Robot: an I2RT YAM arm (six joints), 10 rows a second.
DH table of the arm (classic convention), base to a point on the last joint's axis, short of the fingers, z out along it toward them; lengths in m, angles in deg. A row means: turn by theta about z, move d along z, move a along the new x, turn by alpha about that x. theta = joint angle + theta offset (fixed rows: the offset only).
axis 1: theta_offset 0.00, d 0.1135, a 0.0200, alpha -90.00
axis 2: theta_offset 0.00, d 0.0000, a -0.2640, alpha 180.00
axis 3: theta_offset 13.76, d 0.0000, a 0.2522, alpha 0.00
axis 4: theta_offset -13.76, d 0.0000, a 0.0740, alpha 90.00
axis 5: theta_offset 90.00, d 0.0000, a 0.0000, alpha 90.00
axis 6: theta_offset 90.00, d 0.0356, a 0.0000, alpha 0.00
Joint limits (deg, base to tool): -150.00..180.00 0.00..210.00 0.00..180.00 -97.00..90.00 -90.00..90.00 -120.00..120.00
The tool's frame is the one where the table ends.
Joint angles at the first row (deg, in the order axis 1, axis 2, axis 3, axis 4, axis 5, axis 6):
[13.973, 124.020, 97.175, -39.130, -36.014, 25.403]
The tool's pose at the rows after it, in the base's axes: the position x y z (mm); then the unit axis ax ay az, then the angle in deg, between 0 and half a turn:
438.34, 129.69, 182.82, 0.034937, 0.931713, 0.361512, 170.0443
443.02, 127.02, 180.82, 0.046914, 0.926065, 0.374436, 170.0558
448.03, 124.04, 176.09, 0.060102, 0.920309, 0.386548, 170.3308
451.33, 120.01, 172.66, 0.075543, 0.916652, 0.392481, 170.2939
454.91, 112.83, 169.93, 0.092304, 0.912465, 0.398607, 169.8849
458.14, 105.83, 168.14, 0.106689, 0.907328, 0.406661, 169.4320
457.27, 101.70, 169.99, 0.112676, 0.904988, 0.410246, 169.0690
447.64, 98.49, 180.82, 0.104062, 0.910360, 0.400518, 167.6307
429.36, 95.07, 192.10, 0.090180, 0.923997, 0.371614, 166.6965
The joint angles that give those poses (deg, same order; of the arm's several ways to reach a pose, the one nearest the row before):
[13.808, 123.970, 97.206, -38.198, -36.796, 26.551]
[13.265, 124.658, 97.555, -36.832, -38.123, 28.211]
[12.687, 125.654, 97.811, -35.313, -39.439, 29.938]
[12.088, 126.123, 97.588, -33.850, -39.896, 31.705]
[11.111, 126.397, 97.165, -32.166, -40.345, 33.364]
[10.158, 126.564, 96.731, -30.440, -41.029, 34.914]
[9.663, 125.899, 95.926, -29.689, -41.308, 35.528]
[9.547, 122.855, 93.632, -30.224, -40.001, 33.943]
[9.699, 118.466, 90.076, -32.797, -36.900, 30.644]

